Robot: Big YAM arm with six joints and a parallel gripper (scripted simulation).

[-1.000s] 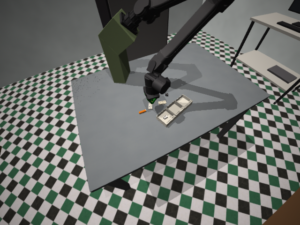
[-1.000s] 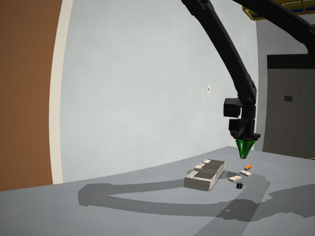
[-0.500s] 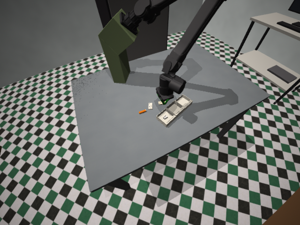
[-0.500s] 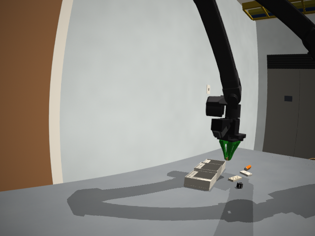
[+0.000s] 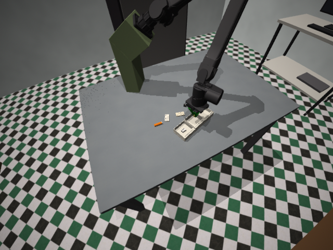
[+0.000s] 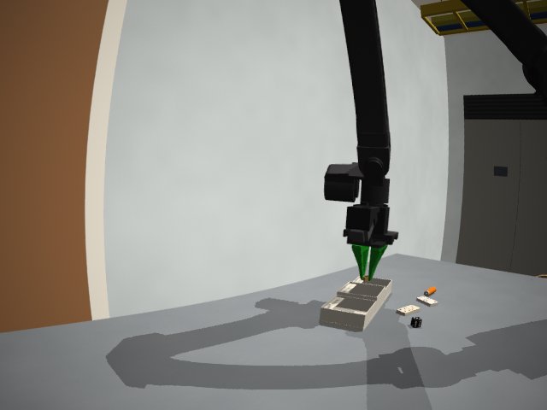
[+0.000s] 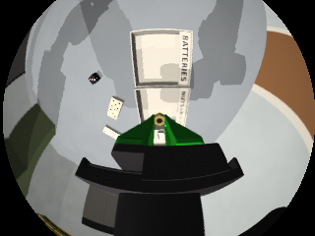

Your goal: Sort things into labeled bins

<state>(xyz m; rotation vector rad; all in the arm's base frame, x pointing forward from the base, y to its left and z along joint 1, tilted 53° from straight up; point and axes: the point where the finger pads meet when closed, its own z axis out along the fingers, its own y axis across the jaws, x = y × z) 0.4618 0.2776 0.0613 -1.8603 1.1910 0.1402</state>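
Right now the three joined white bins is 5 cm below my hand and 1 cm ahead of it. Also, from my hand: orange battery: 21 cm to the right, 6 cm below, 2 cm behind; then black die: 14 cm behind, 6 cm below, 2 cm to the right; then brass nut: 1 cm below.
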